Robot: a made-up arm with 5 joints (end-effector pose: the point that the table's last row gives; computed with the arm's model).
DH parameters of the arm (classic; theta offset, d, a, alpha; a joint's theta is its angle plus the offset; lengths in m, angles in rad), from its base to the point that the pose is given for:
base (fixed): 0 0 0.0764 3.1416
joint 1: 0 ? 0.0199 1.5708
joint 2: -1.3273 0 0.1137 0
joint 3: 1.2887 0 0.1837 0
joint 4: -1.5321 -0.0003 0 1.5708
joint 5: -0.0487 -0.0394 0 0
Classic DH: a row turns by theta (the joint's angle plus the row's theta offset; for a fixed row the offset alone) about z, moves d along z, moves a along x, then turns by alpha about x.
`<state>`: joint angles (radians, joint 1 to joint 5).
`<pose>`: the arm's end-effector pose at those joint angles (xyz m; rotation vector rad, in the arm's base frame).
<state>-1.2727 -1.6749 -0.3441 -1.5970 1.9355</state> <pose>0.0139 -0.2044 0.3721 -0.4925 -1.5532 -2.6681</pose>
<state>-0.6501 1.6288 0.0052 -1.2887 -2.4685</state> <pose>0.2048 0.0972 -0.0188 1.3987 0.0180 -1.5994</pose>
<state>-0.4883 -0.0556 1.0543 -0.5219 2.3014</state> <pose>0.2368 0.0849 0.1550 -1.1410 -0.9391 2.3784</pose>
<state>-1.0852 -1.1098 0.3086 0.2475 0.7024</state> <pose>0.1184 0.0789 0.4430 0.4929 -2.2489 0.9806</pose>
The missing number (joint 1, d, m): -0.2119
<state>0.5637 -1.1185 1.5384 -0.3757 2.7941</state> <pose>0.1967 -0.0764 0.2147 -1.7985 0.1510 1.6734</pose>
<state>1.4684 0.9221 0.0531 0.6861 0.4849</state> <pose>0.0996 -0.2285 0.0695 0.0772 0.0549 -1.0315</pose>
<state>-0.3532 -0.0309 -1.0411 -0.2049 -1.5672</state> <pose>0.2049 0.0471 0.5253 2.4104 -1.6008 -0.2529</pose>
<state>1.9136 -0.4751 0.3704 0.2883 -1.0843</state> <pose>0.0041 -0.2018 0.3416 -0.7468 -1.8153 -2.3586</pose>
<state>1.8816 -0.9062 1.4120 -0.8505 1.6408</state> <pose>0.0299 -0.1437 0.2321 -1.8938 0.3174 -0.1949</pose>
